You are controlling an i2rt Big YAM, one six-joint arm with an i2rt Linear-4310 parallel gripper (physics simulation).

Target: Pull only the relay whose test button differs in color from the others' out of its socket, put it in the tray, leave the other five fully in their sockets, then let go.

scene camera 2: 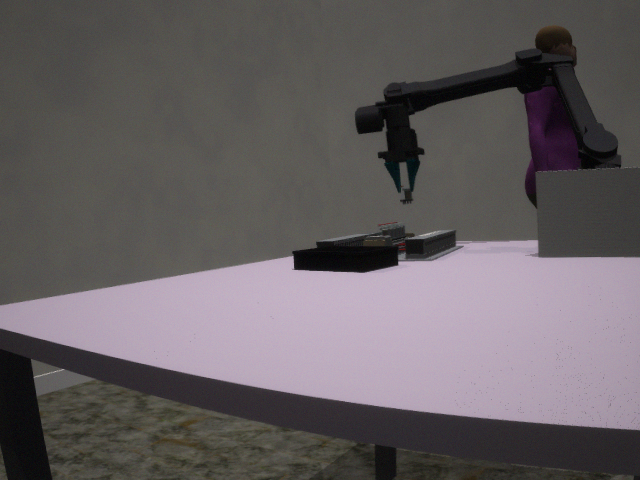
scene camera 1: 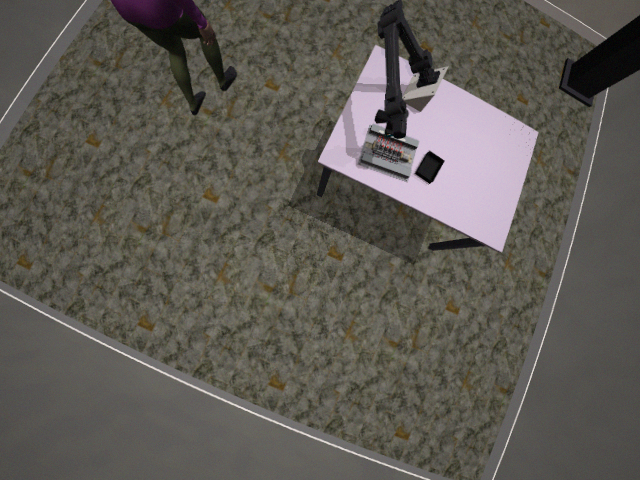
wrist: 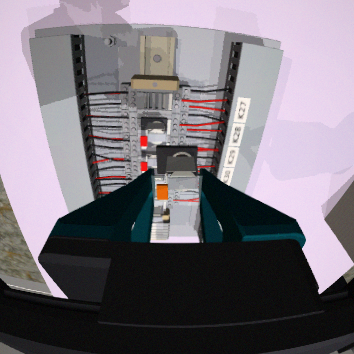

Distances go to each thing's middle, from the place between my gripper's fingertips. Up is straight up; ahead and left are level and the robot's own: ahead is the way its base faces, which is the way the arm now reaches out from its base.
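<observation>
Grey panel [wrist: 201, 55]: 140 mm below my hand, 70 mm to the left of it, 10 mm ahead of it.
</observation>
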